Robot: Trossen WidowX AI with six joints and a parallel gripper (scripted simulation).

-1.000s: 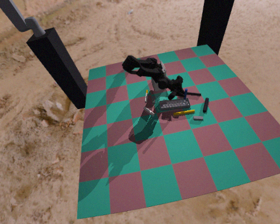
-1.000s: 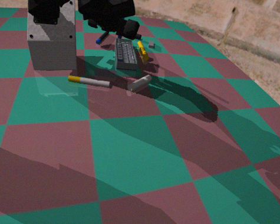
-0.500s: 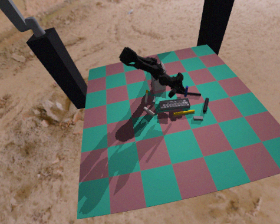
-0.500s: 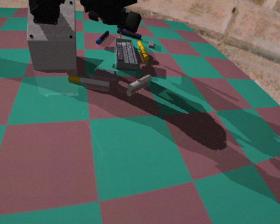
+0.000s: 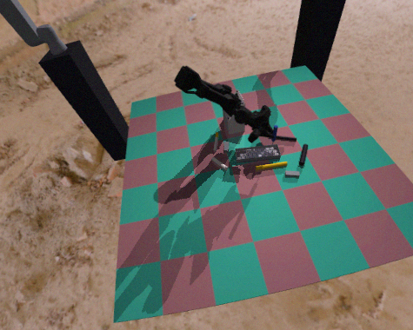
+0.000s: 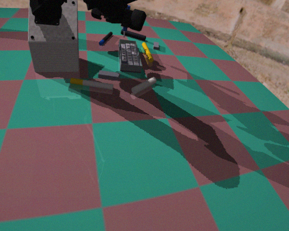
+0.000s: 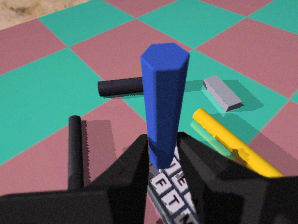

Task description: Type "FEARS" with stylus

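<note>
The yellow pen lies 100 mm ahead of my gripper tip, 30 mm to the right of it and 100 mm below it. The rest, counted from my gripper tip: blue stylus (20 mm below); then black marker (70 mm ahead, 140 mm to the left, 90 mm below); then blue-tipped dark pen (70 mm behind, 50 mm to the left, 100 mm below).
</note>
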